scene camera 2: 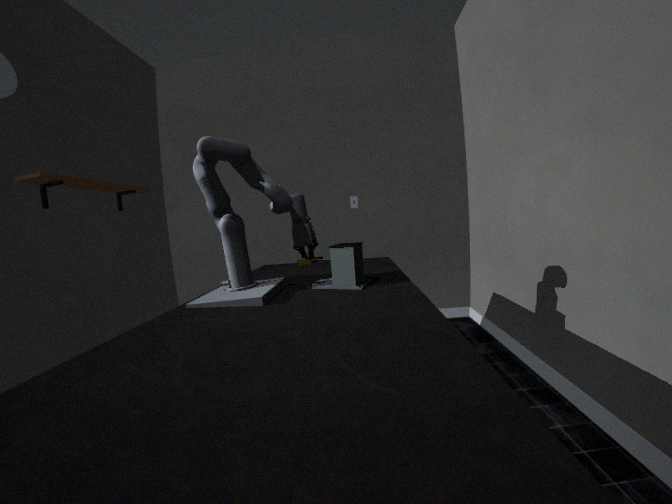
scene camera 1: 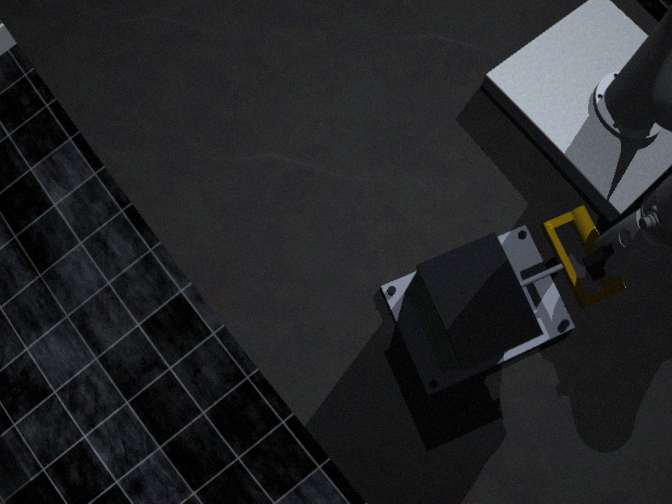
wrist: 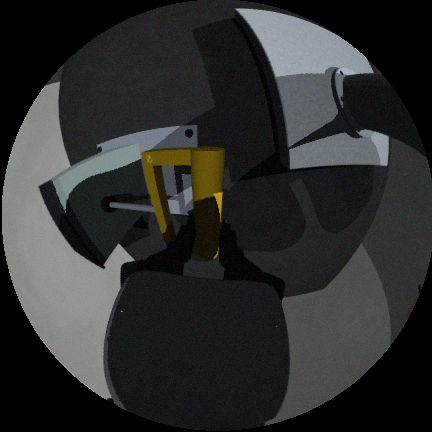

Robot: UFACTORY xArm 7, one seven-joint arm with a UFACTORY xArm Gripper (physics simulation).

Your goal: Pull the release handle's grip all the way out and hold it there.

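The release handle's yellow grip (scene camera 1: 559,246) (scene camera 2: 307,262) (wrist: 207,175) is a D-shaped frame with a round outer bar. A thin grey rod (scene camera 1: 545,272) (wrist: 132,206) joins it to the block-shaped housing (scene camera 1: 483,287) (scene camera 2: 343,265) (wrist: 95,200), and a length of rod shows between them. The housing stands on a light base plate (scene camera 1: 518,244) (wrist: 165,134) with dark bolt holes. My gripper (scene camera 2: 307,256) (wrist: 208,226) is shut on the grip's outer bar, one finger on each side of it. In scene camera 1 the arm and shadow partly hide the fingers and the bar.
The arm's white base slab (scene camera 1: 564,81) (scene camera 2: 233,297) (wrist: 310,60) stands close to the grip. The dark table top (scene camera 1: 244,189) (scene camera 2: 271,379) ends at an edge above a tiled floor (scene camera 1: 81,325). A wooden wall shelf (scene camera 2: 86,183) hangs at the left in scene camera 2.
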